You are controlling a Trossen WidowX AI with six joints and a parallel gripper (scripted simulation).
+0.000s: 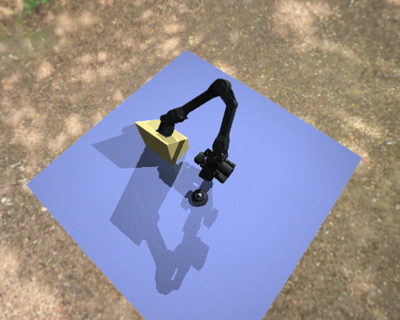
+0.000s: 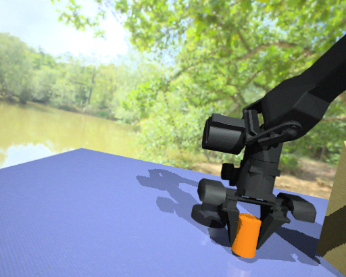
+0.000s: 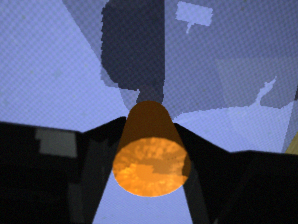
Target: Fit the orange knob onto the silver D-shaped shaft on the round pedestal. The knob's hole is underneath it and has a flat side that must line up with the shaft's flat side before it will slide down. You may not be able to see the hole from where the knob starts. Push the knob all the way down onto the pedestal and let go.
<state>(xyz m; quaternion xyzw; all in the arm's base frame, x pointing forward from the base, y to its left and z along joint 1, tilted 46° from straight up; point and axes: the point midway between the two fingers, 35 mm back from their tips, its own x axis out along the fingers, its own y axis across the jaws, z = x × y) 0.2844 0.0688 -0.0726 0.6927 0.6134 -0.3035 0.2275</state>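
My gripper tip is now 20 mm short of the round pedestal, 140 mm to the left of it and 10 mm below it. Round my gripper tip: orange knob (40 mm above).
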